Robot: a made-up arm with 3 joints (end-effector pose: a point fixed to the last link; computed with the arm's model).
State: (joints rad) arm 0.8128 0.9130 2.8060
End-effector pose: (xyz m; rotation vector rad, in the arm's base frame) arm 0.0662 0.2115 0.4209 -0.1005 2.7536 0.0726
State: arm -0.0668 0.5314 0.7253
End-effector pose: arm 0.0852 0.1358 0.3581 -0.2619 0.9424 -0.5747
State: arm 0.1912 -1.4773 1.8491
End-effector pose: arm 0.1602 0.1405 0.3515 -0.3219 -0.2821 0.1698
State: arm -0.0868 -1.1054 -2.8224
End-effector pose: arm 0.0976 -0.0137 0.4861 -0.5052 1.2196 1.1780
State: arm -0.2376 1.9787 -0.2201
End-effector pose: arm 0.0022 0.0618 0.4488 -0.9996 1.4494 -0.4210
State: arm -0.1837 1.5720 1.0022
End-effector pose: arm 0.0501 0.1099 0.5128 -0.3289 2.1977 -0.1108
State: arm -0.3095 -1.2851 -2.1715
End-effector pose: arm 0.1426 -0.0941 0.5200 -0.5805 1.3965 1.5889
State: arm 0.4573 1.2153 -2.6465
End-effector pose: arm 0.1788 0.0885 0.4443 -0.9791 -2.3416 -0.7811
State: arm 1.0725 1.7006 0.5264
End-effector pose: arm -0.0834 0.1629 0.2541 -1.6780 1.1894 -1.1123
